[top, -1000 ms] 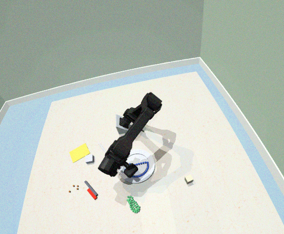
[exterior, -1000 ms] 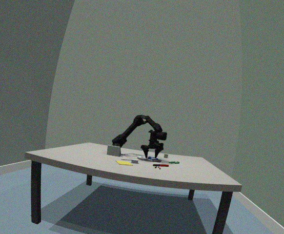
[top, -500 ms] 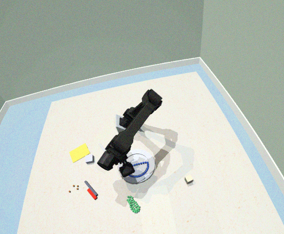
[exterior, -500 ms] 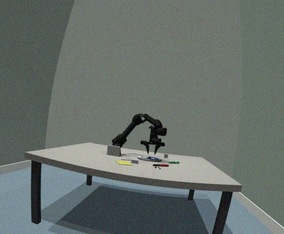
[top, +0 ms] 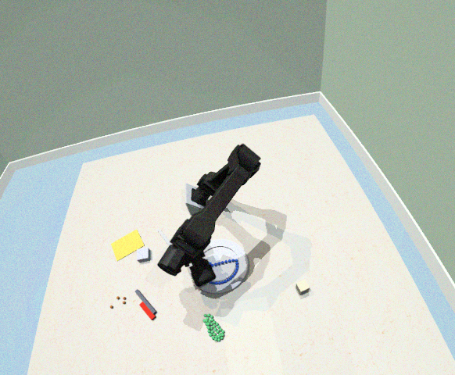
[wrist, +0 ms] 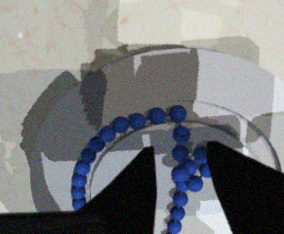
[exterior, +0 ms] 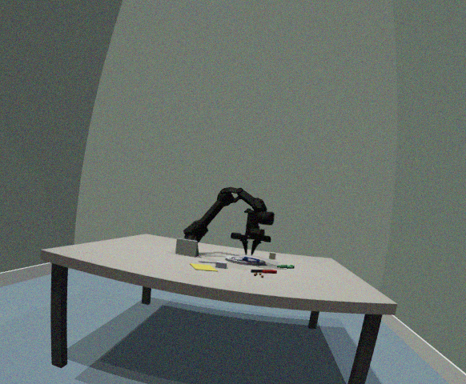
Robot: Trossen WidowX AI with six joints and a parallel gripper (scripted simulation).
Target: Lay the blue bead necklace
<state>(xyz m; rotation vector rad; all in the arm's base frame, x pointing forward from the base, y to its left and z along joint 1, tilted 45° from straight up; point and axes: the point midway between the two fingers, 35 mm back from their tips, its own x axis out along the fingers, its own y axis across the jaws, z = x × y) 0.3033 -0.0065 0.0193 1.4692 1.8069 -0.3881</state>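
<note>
The round bead board is 50 mm to the left of my gripper tip, 30 mm below it and 20 mm behind it. From my gripper tip the other things lie so: white cube 220 mm to the right, 90 mm behind, 30 mm below; then grey tool 190 mm to the right, 100 mm ahead, 40 mm below; then stick 150 mm behind, 140 mm to the right, 40 mm below.
</note>
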